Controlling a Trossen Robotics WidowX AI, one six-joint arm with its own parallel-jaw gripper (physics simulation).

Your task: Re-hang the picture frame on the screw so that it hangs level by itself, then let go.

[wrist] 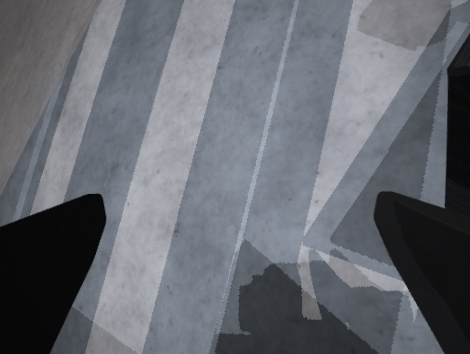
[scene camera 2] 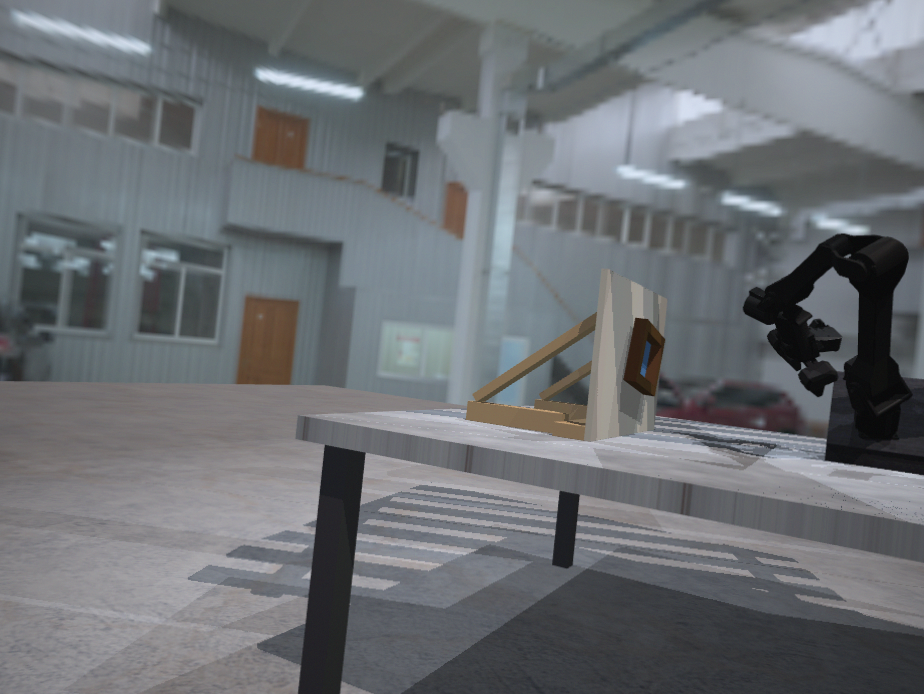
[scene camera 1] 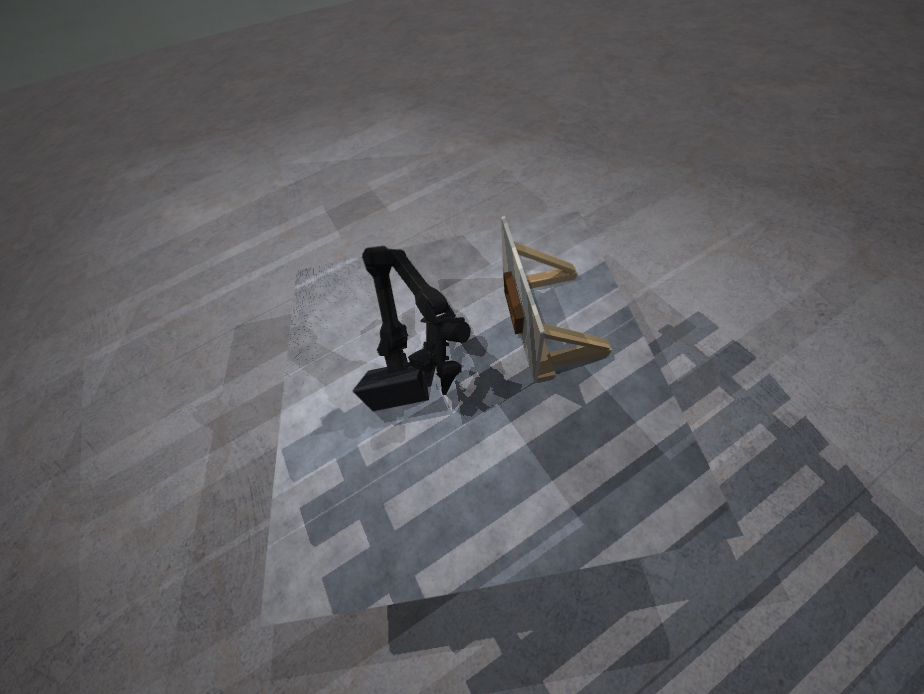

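Pixels of known places: gripper, fingertip midpoint: [wrist: 241, 206] [scene camera 1: 436, 390]; arm's base, link origin: [scene camera 2: 876, 425] [scene camera 1: 397, 368].
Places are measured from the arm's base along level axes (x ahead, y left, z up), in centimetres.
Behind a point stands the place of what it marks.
The brown picture frame [scene camera 1: 513, 302] {z 14.0, x 41.6, y 2.4 cm} [scene camera 2: 635, 358] {z 8.0, x 43.6, y 14.5 cm}, with a blue inner part, is against the front face of the upright pale board [scene camera 1: 536, 328] {z 20.5, x 42.6, y -12.6 cm} [scene camera 2: 605, 373] {z 4.5, x 46.9, y 25.8 cm}. The screw is hidden, so I cannot tell whether the frame hangs on it, nor exactly how level it is. My gripper [scene camera 1: 449, 379] {z 6.9, x 11.2, y -15.1 cm} [scene camera 2: 818, 378] {z 6.9, x 11.2, y -15.1 cm} [wrist: 241, 206] {z 6.9, x 11.2, y -15.1 cm} is open and empty. It points down over the table, apart from the picture frame, on the arm's side of the board. In the wrist view both fingers stand wide apart above the tabletop, and the picture frame does not show there.
Wooden braces [scene camera 1: 578, 345] {z 5.0, x 57.1, y -13.5 cm} [scene camera 2: 522, 414] {z -4.9, x 62.0, y 24.7 cm} support the board from behind. The arm's black base [scene camera 1: 392, 388] {z 6.6, x -1.6, y -9.9 cm} [scene camera 2: 840, 425] {z -0.8, x 6.0, y 0.1 cm} stands on the grey table [scene camera 1: 478, 507] {z -7.6, x 13.1, y -47.5 cm} [scene camera 2: 448, 448] {z -8.7, x 62.6, y 58.4 cm}, facing the board. Striped shadows cross the tabletop. A dark arm part [wrist: 460, 125] {z 7.2, x 6.9, y -10.5 cm} shows at the wrist view's right edge.
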